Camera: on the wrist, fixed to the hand. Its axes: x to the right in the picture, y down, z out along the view.
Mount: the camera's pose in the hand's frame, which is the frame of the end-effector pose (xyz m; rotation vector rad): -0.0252 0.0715 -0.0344 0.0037 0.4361 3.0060
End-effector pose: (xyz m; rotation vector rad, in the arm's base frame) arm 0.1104 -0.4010 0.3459 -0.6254 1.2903 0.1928
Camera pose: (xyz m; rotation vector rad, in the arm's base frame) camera 0.0408 -0.3555 0.3415 -1.6155 -1.2218 -2.0416
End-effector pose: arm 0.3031 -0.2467 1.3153 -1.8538 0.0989 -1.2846
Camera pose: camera 0.2911 -0.2997 1.2522 0.1788 1.9044 0.6924
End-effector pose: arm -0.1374 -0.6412 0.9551 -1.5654 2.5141 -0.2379
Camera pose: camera -0.1966 -0.5858 0.9741 -2.5094 -1.7645 -0.0113
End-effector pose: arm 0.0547 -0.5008 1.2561 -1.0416 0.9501 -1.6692
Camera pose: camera 0.0495 -0.4921 1.1735 1.0433 1.1488 0.8179
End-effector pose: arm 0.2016 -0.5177 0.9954 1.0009 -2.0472 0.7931
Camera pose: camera 0.1645 -0.4449 0.9793 2.2904 1.0583 -1.2055
